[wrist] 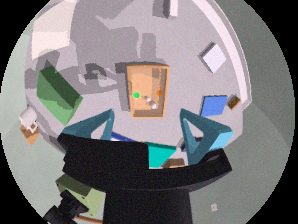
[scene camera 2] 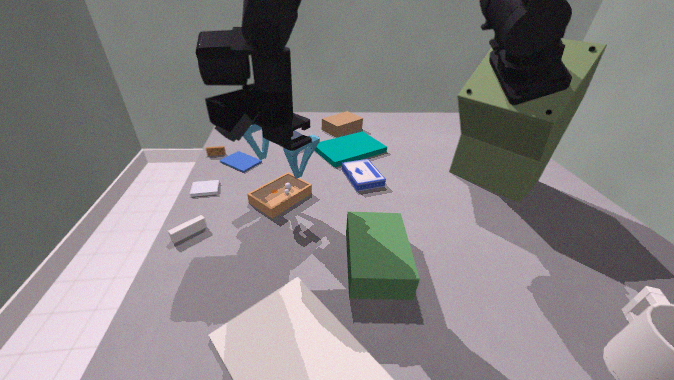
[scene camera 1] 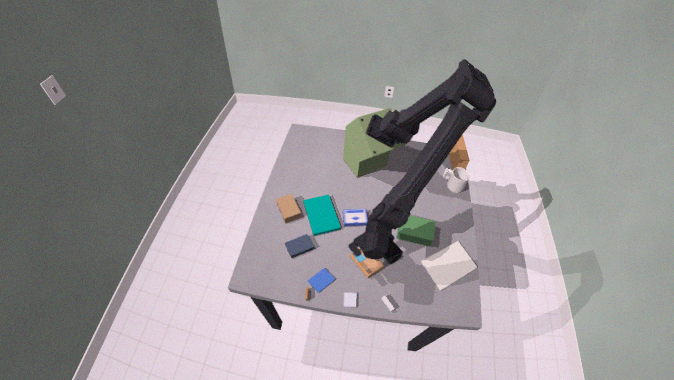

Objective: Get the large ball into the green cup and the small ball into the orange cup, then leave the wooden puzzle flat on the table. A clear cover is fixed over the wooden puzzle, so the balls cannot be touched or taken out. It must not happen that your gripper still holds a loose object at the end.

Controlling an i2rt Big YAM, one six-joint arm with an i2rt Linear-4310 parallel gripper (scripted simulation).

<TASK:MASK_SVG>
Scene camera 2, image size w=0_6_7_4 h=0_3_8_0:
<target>my gripper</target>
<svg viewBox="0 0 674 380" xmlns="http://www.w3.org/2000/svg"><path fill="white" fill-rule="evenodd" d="M291 83L286 88L280 89L280 92L288 91L289 123L272 129L254 121L243 137L260 160L267 157L269 141L282 146L295 178L298 179L303 175L307 162L320 142L320 138L312 134L310 136L302 135L291 140L294 130L310 128L309 118L293 113ZM304 150L300 168L298 168L297 156L299 151ZM261 129L262 151L260 151L251 135L253 132ZM254 83L257 90L276 92L275 88L266 87L262 89L262 87Z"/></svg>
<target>wooden puzzle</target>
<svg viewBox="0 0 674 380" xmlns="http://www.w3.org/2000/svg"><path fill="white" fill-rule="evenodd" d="M312 184L300 178L296 179L293 174L287 172L248 193L248 202L269 217L274 218L312 193Z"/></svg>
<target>teal slab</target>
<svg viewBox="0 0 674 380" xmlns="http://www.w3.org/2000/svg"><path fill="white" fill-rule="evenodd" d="M387 146L362 131L321 141L314 151L335 168L342 166L343 162L362 160L387 152Z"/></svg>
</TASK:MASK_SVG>
